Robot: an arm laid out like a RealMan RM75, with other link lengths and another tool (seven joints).
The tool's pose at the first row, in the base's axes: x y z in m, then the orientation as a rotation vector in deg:
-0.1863, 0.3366, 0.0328, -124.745, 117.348, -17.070
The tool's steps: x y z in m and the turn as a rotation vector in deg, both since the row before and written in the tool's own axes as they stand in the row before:
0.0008, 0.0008, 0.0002, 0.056, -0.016, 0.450
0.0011, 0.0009, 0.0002, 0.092, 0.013, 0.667
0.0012, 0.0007, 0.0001, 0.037, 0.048, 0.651
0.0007, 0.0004, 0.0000, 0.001, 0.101, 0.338
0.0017, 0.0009, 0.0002, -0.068, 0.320, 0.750
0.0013, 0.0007, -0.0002, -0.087, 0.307, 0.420
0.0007, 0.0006, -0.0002, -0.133, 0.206, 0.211
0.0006, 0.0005, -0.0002, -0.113, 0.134, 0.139
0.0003, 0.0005, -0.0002, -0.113, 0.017, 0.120
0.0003, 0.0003, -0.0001, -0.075, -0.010, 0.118
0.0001, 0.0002, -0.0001, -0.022, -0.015, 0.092
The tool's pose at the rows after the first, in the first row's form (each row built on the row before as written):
-0.1870, 0.3357, 0.0325, -124.218, 117.768, -17.055
-0.1878, 0.3345, 0.0321, -123.439, 118.401, -17.083
-0.1884, 0.3333, 0.0319, -122.716, 119.064, -17.098
-0.1888, 0.3326, 0.0318, -122.372, 119.458, -17.174
-0.1896, 0.3309, 0.0315, -121.670, 120.423, -17.382
-0.1903, 0.3296, 0.0316, -121.338, 121.060, -17.594
-0.1909, 0.3289, 0.0317, -121.234, 121.462, -17.670
-0.1914, 0.3283, 0.0318, -121.178, 121.741, -17.693
-0.1919, 0.3280, 0.0319, -121.109, 121.937, -17.587
-0.1922, 0.3277, 0.0319, -121.013, 122.094, -17.488
-0.1924, 0.3276, 0.0320, -120.916, 122.190, -17.440

